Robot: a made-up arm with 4 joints. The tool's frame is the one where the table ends. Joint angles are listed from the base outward.
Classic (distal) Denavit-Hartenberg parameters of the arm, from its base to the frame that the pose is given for. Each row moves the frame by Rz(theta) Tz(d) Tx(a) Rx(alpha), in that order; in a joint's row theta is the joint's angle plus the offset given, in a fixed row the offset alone. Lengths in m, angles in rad.
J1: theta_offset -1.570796; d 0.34; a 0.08; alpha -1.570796
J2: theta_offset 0; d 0.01; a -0.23; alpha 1.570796
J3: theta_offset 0; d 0.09; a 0.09; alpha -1.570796
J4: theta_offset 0; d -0.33; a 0.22; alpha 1.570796
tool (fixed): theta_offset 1.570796; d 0.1; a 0; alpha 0
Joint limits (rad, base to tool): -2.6..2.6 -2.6..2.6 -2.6..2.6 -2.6..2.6
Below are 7 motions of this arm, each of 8 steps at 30 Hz.
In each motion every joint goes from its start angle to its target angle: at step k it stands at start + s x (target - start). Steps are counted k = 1, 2, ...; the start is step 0. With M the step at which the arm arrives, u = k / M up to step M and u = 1 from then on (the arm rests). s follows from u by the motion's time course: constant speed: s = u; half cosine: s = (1 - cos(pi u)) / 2; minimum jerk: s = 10 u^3 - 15 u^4 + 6 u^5.
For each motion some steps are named. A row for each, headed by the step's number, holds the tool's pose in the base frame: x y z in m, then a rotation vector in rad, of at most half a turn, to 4 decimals.
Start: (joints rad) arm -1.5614 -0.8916 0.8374 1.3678
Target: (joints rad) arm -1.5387 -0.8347 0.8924 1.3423
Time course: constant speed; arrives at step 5
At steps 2, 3, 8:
2: -0.2714 0.0230 0.4050 0.9123 0.2453 -1.0600
3: -0.2723 0.0165 0.4041 0.9187 0.2484 -1.0425
8: -0.2736 0.0036 0.4021 0.9310 0.2543 -1.0070

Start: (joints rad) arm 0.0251 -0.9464 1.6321 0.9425
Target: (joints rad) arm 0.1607 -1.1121 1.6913 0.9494
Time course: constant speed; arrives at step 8
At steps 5, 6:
5: 0.3540 -0.1023 0.3849 -0.1564 1.4100 0.9951
6: 0.3575 -0.0940 0.3839 -0.1844 1.4259 0.9973

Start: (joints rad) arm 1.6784 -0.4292 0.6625 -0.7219
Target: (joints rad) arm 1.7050 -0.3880 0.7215 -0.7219
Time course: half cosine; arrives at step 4
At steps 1, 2, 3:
1: 0.0791 -0.1228 0.6737 -0.8138 -1.1064 2.1613
2: 0.0868 -0.1138 0.6750 -0.7913 -1.1076 2.1944
3: 0.0942 -0.1047 0.6761 -0.7683 -1.1088 2.2273

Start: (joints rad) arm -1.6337 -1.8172 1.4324 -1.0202
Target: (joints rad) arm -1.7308 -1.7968 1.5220 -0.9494
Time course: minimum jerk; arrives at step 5
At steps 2, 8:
2: 0.2558 -0.1228 0.3704 -0.7130 1.7161 0.7648
8: 0.2384 -0.1707 0.3703 -0.5736 1.6998 0.7023

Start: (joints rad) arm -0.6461 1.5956 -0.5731 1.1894
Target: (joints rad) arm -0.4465 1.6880 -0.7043 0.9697
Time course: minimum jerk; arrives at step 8
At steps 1, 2, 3, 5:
1: -0.3343 0.2397 0.5289 2.7412 -0.7297 -0.9527
2: -0.3431 0.2310 0.5315 2.7348 -0.6866 -0.9648
3: -0.3600 0.2131 0.5368 2.7204 -0.6017 -0.9865
5: -0.4004 0.1601 0.5511 2.6714 -0.3777 -1.0309

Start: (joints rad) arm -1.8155 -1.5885 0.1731 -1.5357
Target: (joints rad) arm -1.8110 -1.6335 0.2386 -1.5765
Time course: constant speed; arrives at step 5
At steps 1, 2, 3, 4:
1: 0.2972 0.2507 0.1588 -1.8355 2.3602 0.1716
2: 0.2946 0.2511 0.1586 -1.8350 2.3584 0.2040
3: 0.2920 0.2515 0.1583 -1.8343 2.3564 0.2363
4: 0.2894 0.2519 0.1582 -1.8333 2.3541 0.2686

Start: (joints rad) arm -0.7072 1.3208 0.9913 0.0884
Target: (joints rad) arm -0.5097 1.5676 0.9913 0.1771
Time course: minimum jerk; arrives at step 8
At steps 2, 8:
2: -0.1116 -0.2874 0.1623 0.9911 -0.9993 0.3081
8: -0.0246 -0.2502 0.1168 1.3121 -1.0601 0.4810

